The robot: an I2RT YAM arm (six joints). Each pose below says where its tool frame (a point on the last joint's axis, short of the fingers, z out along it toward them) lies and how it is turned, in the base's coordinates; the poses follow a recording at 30 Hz.
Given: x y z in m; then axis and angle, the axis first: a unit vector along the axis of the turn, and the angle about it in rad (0 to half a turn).
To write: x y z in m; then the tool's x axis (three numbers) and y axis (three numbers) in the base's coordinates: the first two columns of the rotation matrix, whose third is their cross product. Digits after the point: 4 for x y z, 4 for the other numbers.
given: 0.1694, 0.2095, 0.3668, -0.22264, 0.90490, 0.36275, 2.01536
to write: 0.1694, 0.2095, 0.3668, -0.3592, 0.0394, -0.9324, -0.6156, 0.7409, 0.2684
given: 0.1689, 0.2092, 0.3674, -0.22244, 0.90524, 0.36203, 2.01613
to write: 0.1689, 0.2092, 0.3674, -0.3600, 0.0386, -0.9322, -0.6148, 0.7417, 0.2681
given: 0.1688, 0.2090, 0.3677, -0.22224, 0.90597, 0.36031, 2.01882
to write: 0.1688, 0.2090, 0.3677, -0.3624, 0.0362, -0.9313, -0.6133, 0.7432, 0.2675
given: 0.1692, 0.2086, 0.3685, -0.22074, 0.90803, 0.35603, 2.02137
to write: 0.1692, 0.2086, 0.3685, -0.3655, 0.0328, -0.9302, -0.6082, 0.7481, 0.2654
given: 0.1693, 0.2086, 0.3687, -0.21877, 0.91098, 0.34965, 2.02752
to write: 0.1693, 0.2086, 0.3687, -0.3720, 0.0266, -0.9278, -0.6010, 0.7549, 0.2626
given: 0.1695, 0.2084, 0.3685, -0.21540, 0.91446, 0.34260, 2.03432
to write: 0.1695, 0.2084, 0.3685, -0.3800, 0.0214, -0.9248, -0.5915, 0.7630, 0.2607
